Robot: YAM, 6 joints.
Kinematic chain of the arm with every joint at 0, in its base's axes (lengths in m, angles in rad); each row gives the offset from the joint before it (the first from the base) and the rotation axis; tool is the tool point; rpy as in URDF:
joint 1: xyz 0 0 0.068 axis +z
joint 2: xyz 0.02 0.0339 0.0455 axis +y
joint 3: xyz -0.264 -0.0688 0 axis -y
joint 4: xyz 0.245 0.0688 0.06 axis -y
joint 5: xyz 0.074 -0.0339 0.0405 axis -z
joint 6: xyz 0.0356 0 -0.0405 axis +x
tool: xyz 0 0 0 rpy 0 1.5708 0
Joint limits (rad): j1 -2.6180..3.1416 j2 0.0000..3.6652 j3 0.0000..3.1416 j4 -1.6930..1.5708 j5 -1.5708..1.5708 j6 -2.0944..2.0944
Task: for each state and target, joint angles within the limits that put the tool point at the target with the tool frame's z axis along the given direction. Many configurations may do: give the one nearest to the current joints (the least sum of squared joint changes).
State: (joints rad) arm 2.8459 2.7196 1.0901 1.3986 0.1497 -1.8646
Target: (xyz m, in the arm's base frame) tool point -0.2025 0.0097 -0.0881 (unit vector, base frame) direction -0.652 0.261 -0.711
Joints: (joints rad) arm 3.1393 2.8002 0.4031 1.5689 0.2627 -1.8646
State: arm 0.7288 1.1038 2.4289 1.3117 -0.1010 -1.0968
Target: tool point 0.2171 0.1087 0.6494 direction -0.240 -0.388 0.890
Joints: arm 0.4974 1.9896 2.6358 1.3433 0.2284 -1.0968
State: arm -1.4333 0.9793 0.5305 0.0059 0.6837 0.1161
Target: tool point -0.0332 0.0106 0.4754 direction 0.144 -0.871 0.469
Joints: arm -0.8265 0.3071 1.1750 -0.3019 0.5055 0.1161
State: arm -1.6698 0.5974 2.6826 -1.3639 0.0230 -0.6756
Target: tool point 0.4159 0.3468 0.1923 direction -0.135 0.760 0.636
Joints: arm -2.4917 0.0989 3.1381 -0.9624 0.7569 -0.6756
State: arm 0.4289 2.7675 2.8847 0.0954 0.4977 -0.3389
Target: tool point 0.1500 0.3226 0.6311 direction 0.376 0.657 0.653
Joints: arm 1.1425 2.2020 3.1371 -0.2212 0.0692 -0.3389
